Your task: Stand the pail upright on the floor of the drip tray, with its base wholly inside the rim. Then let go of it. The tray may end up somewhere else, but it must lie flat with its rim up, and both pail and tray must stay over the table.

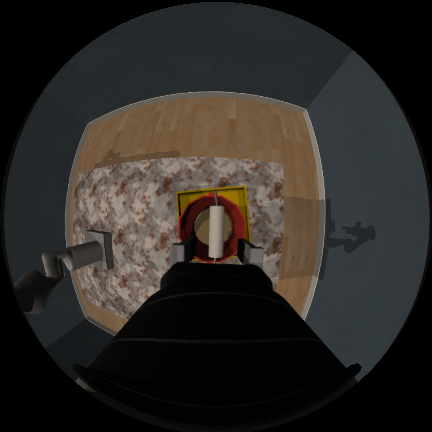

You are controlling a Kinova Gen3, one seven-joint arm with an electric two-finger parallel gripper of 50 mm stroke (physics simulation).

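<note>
A red pail with a pale inner bottom stands upright over the yellow drip tray, seen from above. Its white handle grip on a thin wire bail stands up across the pail's mouth. The pail hides most of the tray's floor, so whether its base is wholly inside the rim cannot be seen fully. The tray looks flat with its rim up. My gripper is open, its fingers wide apart on either side of the lower end of the handle grip and not touching it. The gripper is above the pail.
The tray rests on a mottled stone-patterned table. A grey arm base with a block-shaped plate stands at the table's left side. A wooden floor lies beyond the table's edges, with dark walls around it.
</note>
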